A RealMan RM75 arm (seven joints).
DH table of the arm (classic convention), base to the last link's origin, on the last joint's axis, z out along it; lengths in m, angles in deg. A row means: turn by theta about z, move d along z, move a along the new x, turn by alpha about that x. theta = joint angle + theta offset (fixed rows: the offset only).
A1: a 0; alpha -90; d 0.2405; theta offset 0
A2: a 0; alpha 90; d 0; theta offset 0
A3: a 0; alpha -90; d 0.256; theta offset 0
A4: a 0; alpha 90; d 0; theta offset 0
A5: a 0; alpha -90; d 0.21; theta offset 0
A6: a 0; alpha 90; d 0; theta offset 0
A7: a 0; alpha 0; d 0.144; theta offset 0
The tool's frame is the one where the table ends.
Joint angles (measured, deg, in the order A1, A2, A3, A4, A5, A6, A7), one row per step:
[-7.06 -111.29 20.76 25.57 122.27 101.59 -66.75]
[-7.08 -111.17 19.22 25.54 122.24 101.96 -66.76]
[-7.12 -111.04 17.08 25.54 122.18 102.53 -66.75]
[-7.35 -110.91 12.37 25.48 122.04 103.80 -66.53]
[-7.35 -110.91 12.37 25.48 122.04 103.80 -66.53]
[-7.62 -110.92 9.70 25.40 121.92 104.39 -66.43]
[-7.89 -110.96 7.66 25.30 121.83 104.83 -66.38]
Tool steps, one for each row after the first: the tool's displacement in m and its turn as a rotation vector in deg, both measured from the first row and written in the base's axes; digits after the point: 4 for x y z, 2 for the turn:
[-0.0005 0.0008 0.0038 1.37 -0.37 0.32]
[-0.0008 0.0019 0.0090 3.30 -0.91 0.67]
[-0.0007 0.0047 0.0193 7.60 -2.18 1.09]
[-0.0007 0.0047 0.0193 7.60 -2.18 1.09]
[-0.0002 0.0070 0.0245 10.09 -2.94 1.28]
[0.0004 0.0090 0.0281 11.97 -3.60 1.39]

